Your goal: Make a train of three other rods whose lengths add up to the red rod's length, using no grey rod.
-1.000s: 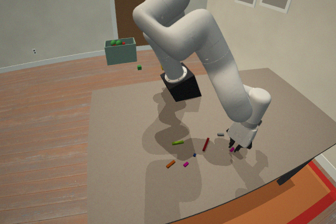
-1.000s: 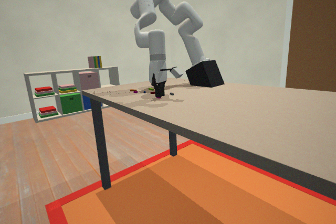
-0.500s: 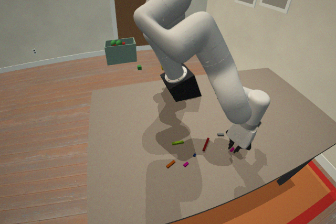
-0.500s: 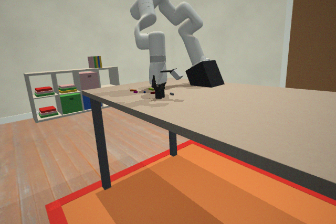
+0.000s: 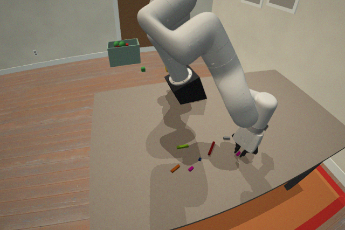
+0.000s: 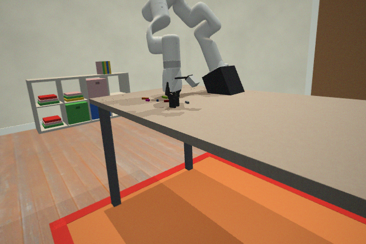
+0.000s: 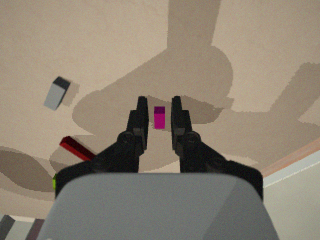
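Now: hand 20 mm past the blue rod, 180 mm to the left of it and 20 mm above it. From my hand the other things lie so: red rod 60 mm behind, 110 mm to the right, 20 mm below; then lime rod 100 mm behind, 230 mm to the right, 20 mm below; then grey rod 90 mm behind, 20 mm to the right, 20 mm below.
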